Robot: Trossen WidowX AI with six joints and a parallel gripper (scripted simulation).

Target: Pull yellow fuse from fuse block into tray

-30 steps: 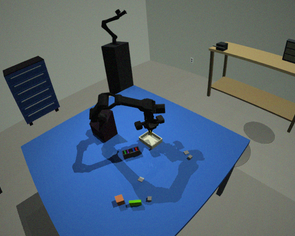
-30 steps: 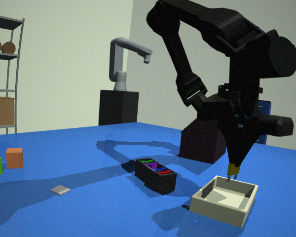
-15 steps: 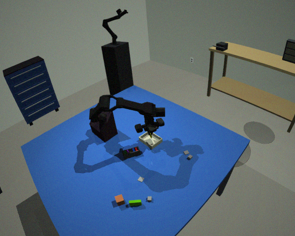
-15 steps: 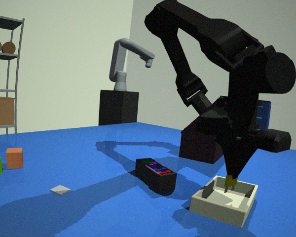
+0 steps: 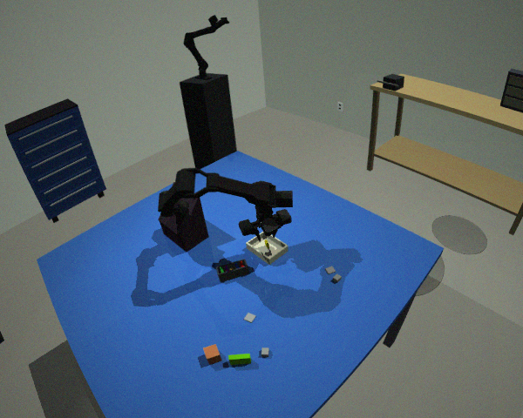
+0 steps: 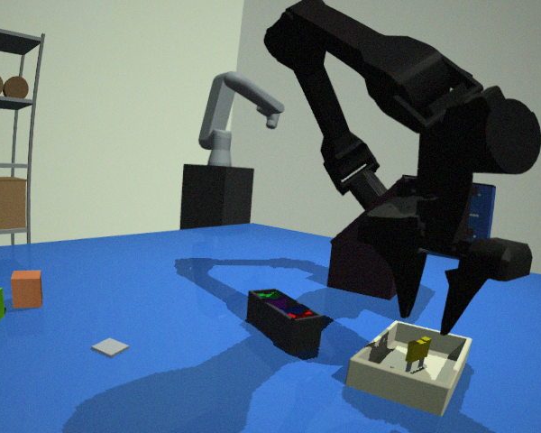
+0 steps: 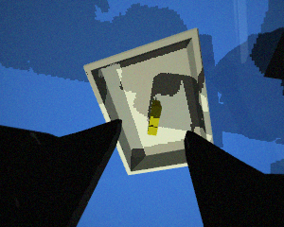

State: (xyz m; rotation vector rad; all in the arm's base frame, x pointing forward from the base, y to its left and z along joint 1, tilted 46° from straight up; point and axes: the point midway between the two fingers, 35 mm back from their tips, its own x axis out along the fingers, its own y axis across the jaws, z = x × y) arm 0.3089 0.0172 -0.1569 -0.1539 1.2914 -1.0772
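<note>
Now: the yellow fuse 30 mm below my gripper tip. From my gripper tip the other things lie so: cream tray: 50 mm below; then red fuse: 10 mm behind, 140 mm to the right, 30 mm below; then blue fuse: 20 mm behind, 160 mm to the right, 30 mm below.
</note>
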